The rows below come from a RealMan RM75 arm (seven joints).
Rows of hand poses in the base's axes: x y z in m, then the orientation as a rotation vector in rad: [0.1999 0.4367 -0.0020 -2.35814 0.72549 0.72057]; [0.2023 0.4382 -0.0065 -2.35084 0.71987 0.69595]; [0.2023 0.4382 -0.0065 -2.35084 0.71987 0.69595]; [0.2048 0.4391 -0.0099 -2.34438 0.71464 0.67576]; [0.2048 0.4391 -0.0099 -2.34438 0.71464 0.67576]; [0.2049 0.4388 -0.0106 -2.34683 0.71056 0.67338]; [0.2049 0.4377 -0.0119 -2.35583 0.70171 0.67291]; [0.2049 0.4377 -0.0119 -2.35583 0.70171 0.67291]
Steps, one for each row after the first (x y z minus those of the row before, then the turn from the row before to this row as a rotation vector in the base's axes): [0.0024 0.0015 -0.0045 0.00860 -0.01932 -0.00631]; [0.0000 0.0000 0.0000 0.00000 0.00000 0.00000]; [0.0025 0.0009 -0.0034 0.00759 -0.01607 -0.00497]; [0.0000 0.0000 0.0000 0.00000 0.00000 0.00000]; [0.0001 -0.0003 -0.0007 -0.00059 -0.00284 0.00277]; [0.0000 -0.0011 -0.0013 -0.00453 -0.00273 0.00874]; [0.0000 0.0000 0.0000 0.00000 0.00000 0.00000]
